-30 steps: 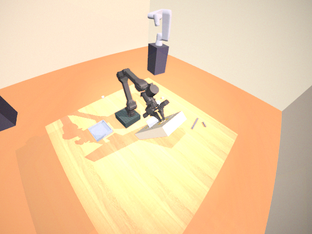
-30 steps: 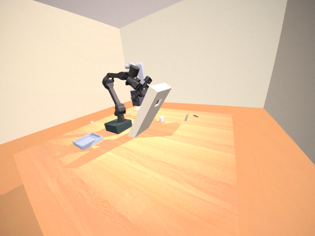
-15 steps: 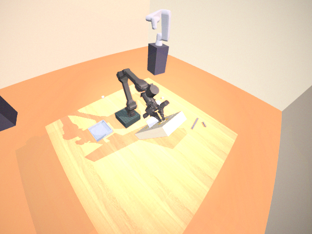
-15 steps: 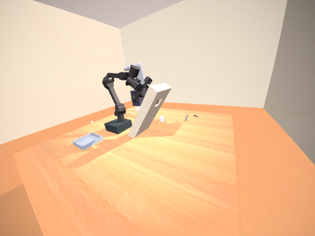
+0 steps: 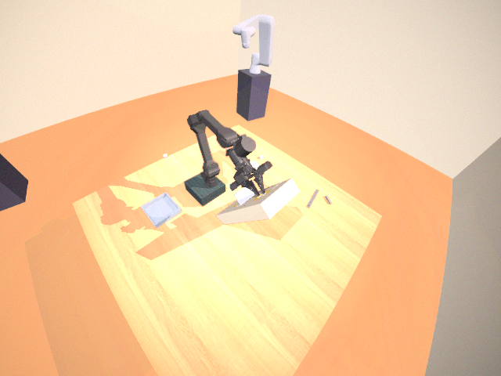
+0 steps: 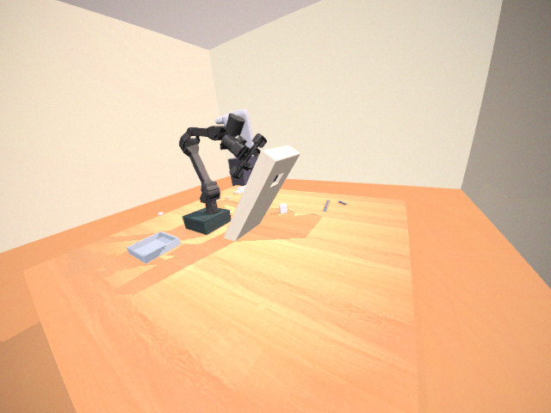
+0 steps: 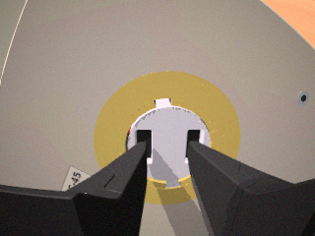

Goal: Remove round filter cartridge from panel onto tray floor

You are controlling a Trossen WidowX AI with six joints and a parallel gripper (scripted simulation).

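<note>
The round filter cartridge lies 1 cm below my gripper tip and 1 cm ahead of it. From my gripper tip the other things lie so: grey-blue tray: 36 cm behind, 35 cm to the right, 28 cm below.
</note>
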